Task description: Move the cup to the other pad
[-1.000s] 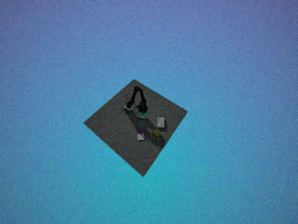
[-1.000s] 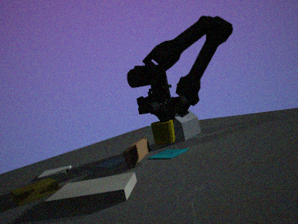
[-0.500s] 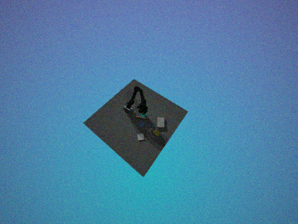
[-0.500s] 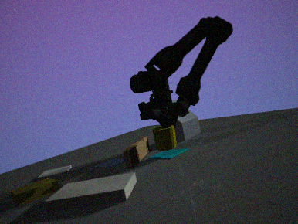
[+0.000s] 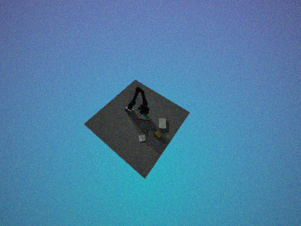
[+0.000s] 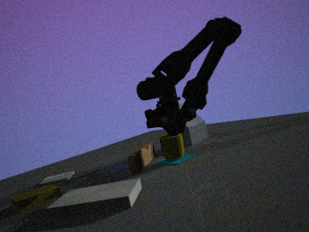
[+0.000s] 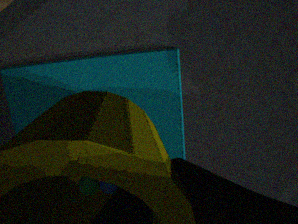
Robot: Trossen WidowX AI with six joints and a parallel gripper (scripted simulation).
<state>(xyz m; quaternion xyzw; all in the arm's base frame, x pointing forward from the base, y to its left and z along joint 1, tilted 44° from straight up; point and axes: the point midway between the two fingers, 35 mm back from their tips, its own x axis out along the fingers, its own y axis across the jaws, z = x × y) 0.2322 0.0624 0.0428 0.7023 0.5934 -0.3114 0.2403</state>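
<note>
The blue marble is 3 cm ahead of my gripper tip, 2 cm below it and 1 cm to the left of it. Also, from my gripper tip: teal pad (5 cm below, 3 cm ahead); then yellow cup (2 cm ahead); then wooden block (10 cm to the right, 6 cm ahead, 2 cm below).
</note>
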